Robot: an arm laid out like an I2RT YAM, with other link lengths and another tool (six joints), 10 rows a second.
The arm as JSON. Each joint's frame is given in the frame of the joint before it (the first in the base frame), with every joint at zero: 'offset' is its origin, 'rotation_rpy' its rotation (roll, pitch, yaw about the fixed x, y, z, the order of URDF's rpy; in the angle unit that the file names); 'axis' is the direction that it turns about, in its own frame. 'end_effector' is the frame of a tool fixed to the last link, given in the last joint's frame.
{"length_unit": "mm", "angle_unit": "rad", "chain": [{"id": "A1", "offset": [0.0, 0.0, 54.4], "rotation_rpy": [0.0, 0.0, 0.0], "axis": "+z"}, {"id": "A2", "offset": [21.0, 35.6, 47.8], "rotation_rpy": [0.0, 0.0, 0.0], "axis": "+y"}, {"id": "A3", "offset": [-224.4, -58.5, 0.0], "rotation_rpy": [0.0, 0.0, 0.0], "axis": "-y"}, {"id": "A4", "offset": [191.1, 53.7, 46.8], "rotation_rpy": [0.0, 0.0, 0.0], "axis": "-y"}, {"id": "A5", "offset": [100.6, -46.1, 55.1], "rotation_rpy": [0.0, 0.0, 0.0], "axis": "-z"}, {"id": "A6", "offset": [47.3, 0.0, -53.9], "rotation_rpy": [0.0, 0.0, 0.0], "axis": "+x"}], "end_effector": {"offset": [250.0, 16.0, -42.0], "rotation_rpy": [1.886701, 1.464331, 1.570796]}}
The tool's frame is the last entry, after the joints.
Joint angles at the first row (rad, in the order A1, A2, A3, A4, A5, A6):
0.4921, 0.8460, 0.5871, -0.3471, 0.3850, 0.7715
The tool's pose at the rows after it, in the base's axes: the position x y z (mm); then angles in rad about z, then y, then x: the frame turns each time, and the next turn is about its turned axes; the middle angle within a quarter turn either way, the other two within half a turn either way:
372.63, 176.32, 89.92, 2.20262, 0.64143, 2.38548
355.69, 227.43, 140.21, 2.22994, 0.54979, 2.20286
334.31, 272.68, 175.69, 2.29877, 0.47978, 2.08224
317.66, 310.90, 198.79, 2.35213, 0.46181, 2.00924
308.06, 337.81, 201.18, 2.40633, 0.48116, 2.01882
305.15, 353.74, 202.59, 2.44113, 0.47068, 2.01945
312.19, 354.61, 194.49, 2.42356, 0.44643, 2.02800
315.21, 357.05, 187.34, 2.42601, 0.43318, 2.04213
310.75, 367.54, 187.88, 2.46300, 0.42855, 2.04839
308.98, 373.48, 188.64, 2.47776, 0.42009, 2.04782
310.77, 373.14, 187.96, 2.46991, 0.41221, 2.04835
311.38, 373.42, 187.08, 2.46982, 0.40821, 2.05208
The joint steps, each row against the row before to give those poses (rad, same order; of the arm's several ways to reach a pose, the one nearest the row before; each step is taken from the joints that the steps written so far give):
0.0095, -0.1291, -0.0585, 0.1359, -0.2144, 0.0596
0.0311, -0.0541, -0.0158, 0.0926, -0.1292, 0.0719
0.0470, 0.0081, -0.0235, 0.1268, -0.0976, 0.0638
0.0982, 0.0573, -0.0074, 0.1283, 0.0078, 0.0274
0.0821, 0.0797, 0.0457, 0.0268, 0.0344, -0.0163
0.0172, 0.0662, 0.0231, 0.0419, -0.0184, 0.0083
0.0049, 0.0354, -0.0186, 0.0448, 0.0232, 0.0266
0.0003, 0.0309, -0.0026, 0.0199, 0.0022, 0.0127
0.0018, 0.0365, 0.0262, 0.0042, -0.0329, -0.0006
0.0035, 0.0227, 0.0103, 0.0122, -0.0126, 0.0067
0.0023, 0.0044, -0.0017, 0.0052, 0.0091, 0.0092
0.0002, 0.0042, 0.0037, -0.0031, 0.0012, 0.0038

